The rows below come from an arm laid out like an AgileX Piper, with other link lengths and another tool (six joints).
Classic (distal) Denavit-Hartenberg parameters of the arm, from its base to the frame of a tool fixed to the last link. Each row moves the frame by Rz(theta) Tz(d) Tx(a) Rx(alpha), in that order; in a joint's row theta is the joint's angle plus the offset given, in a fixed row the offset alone. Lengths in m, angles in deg.
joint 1: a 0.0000; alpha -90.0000; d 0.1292; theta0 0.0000
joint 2: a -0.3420; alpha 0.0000; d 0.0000; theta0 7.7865
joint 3: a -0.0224; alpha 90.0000; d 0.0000; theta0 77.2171
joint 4: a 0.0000; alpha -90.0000; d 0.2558; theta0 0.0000
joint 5: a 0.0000; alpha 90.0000; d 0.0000; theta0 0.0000
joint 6: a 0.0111; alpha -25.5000; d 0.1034; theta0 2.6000
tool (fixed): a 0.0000; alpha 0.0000; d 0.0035; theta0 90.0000
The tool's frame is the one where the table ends.
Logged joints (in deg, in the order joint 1, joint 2, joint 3, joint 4, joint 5, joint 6), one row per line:
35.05 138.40 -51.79 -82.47 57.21 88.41
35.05 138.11 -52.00 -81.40 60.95 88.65
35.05 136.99 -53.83 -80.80 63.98 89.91
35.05 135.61 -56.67 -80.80 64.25 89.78
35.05 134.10 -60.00 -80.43 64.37 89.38
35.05 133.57 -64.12 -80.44 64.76 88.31
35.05 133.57 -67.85 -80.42 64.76 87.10
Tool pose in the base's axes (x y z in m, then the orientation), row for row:
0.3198 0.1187 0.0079 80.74 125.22 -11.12
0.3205 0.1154 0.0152 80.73 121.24 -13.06
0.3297 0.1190 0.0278 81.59 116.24 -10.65
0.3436 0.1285 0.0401 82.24 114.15 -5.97
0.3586 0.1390 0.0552 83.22 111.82 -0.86
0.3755 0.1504 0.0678 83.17 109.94 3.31
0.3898 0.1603 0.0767 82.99 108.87 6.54
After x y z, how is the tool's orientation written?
As a rotation vector, in degrees.
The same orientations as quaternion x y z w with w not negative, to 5 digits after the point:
0.52126 0.80842 -0.07179 0.26381
0.52825 0.79332 -0.08546 0.29034
0.54236 0.77269 -0.07079 0.32214
0.55021 0.76370 -0.03994 0.33532
0.55993 0.75235 -0.00579 0.34700
0.56288 0.74406 0.02240 0.35922
0.56351 0.73923 0.04441 0.36609

